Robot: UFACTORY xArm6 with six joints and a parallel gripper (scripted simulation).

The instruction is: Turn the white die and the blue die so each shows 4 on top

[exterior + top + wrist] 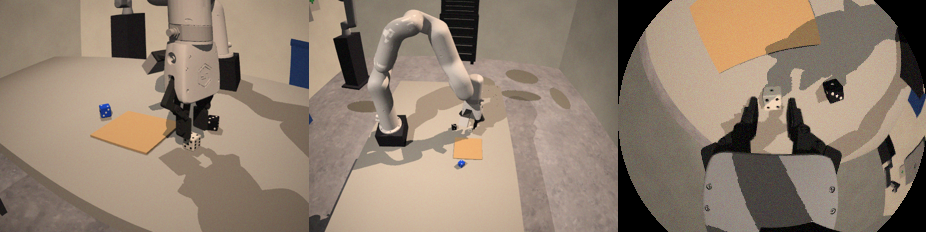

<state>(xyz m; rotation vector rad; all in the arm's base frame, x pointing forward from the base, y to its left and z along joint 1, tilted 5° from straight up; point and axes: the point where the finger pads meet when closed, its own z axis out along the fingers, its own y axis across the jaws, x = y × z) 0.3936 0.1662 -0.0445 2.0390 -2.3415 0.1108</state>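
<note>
Now: hand 40 mm above the white die. Round my hand: blue die 240 mm to the right, 40 mm below; then orange mat 10 mm ahead, 130 mm to the right, 50 mm below; then black die 90 mm behind, 10 mm to the right, 40 mm below.
</note>
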